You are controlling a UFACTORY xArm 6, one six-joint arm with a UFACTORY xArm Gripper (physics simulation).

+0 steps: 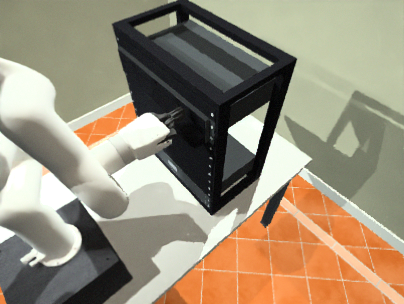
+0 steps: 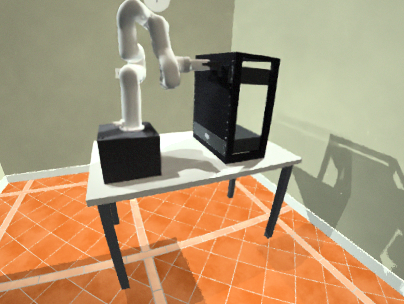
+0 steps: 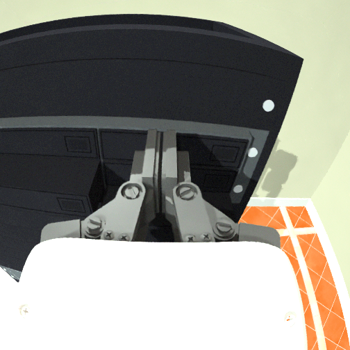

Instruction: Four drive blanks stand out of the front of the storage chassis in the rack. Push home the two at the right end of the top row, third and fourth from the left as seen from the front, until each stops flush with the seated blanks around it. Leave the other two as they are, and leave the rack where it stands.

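Seen in the pictures: gripper, fingertip midpoint: (image 1: 183,111) (image 2: 219,65); arm's base, origin of the base link: (image 1: 60,245) (image 2: 132,128).
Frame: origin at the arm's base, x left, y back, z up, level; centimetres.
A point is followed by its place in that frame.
Observation:
The black rack (image 1: 167,62) {x 0.9, y -49.0, z 39.3 cm} (image 2: 233,110) {x -20.8, y -47.5, z 10.4 cm} (image 3: 150,85) stands upright and holds the storage chassis (image 1: 200,45) {x 8.2, y -69.3, z 32.7 cm} near its top. My gripper (image 1: 181,111) {x -10.8, y -43.4, z 32.6 cm} (image 2: 212,64) {x -10.8, y -43.4, z 32.6 cm} (image 3: 161,148) is shut and empty. Its tips are at the fourth top-row blank (image 3: 120,145), near mid-width; contact cannot be told. That blank looks about level with the third top-row blank (image 3: 35,140) and the second-row blank (image 3: 217,181) below it. The fingers hide much of its face. A lower blank (image 3: 40,197) stands out below the third one. The other protruding blank cannot be made out.
The chassis's grey top lip (image 3: 50,121) runs just above the fingertips. The grey side flange (image 3: 243,175) with white screws is to their right. A dark unit (image 1: 240,160) {x -16.3, y -67.5, z -7.3 cm} sits low in the rack. The rack and the black arm base (image 1: 100,250) {x -10.1, y -7.6, z -0.2 cm} (image 2: 132,157) {x -15.4, y 3.6, z -9.2 cm} stand on the white table (image 2: 180,177) {x -22.3, y -17.6, z -21.0 cm}.

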